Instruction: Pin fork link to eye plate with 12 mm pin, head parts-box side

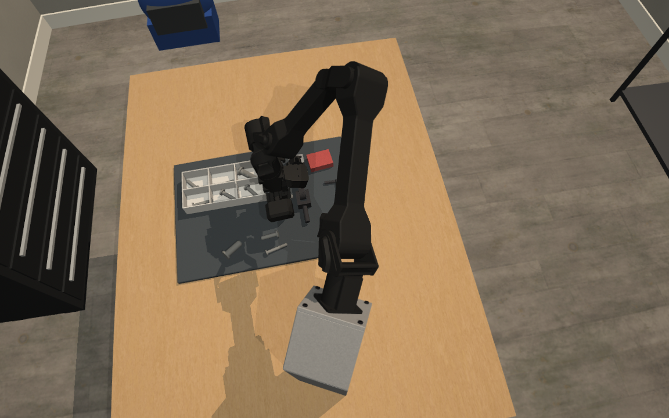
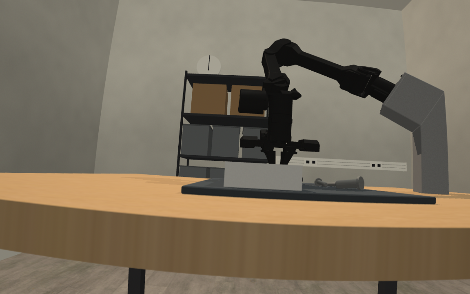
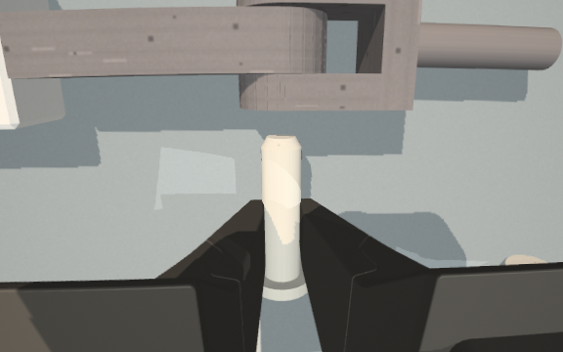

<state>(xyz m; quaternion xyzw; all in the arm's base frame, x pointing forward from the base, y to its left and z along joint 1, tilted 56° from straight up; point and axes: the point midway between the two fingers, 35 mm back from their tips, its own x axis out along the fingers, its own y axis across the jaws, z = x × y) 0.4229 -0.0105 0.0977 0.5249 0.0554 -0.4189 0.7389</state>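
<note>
Now: hand 5 cm to the left of the grey eye plate, 3 cm above it and 1 cm past it. The rest, counted from my hand: long thin pin 11 cm behind, 8 cm to the left, 4 cm below; dark mat 5 cm below, 4 cm to the left, 2 cm ahead; mount block 9 cm to the right, 6 cm ahead, 3 cm below.
</note>
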